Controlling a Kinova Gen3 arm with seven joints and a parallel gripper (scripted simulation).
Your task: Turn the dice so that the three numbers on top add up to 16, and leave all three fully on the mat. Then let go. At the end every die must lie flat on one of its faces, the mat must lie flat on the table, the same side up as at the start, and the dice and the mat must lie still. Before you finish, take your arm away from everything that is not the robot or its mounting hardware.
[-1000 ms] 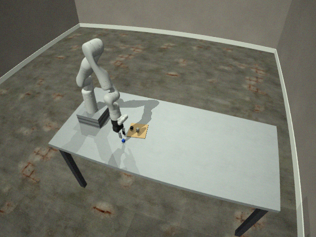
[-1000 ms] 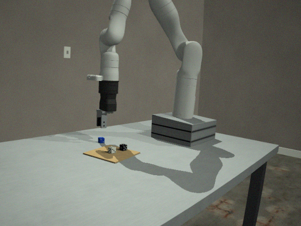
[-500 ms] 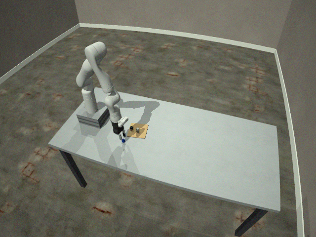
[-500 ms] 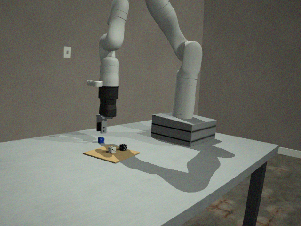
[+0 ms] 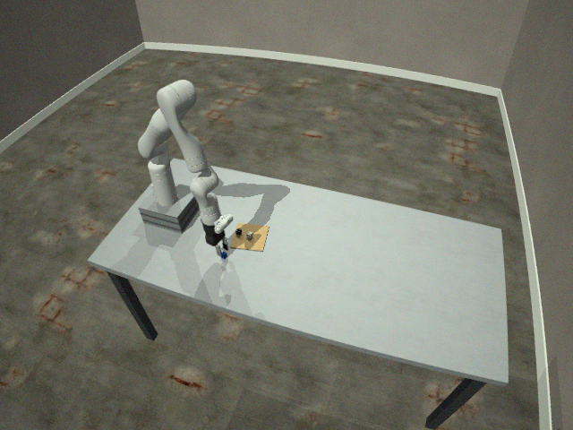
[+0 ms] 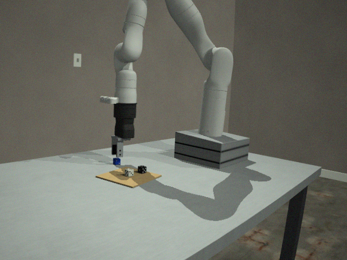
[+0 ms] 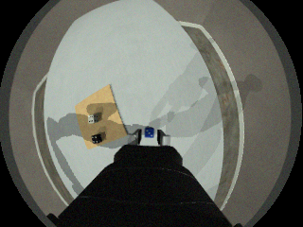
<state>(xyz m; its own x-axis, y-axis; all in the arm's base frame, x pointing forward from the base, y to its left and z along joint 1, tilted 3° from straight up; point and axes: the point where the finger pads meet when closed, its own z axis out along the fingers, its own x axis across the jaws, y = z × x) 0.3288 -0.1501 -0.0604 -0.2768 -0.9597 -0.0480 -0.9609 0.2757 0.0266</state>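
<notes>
Now: the blue die 4 cm below my hand. Also, from my hand: tan mat: 13 cm to the left, 6 cm ahead, 4 cm below; then white die: 13 cm to the left, 6 cm ahead, 3 cm below; then black die: 14 cm to the left, 3 cm below, 1 cm ahead.
</notes>
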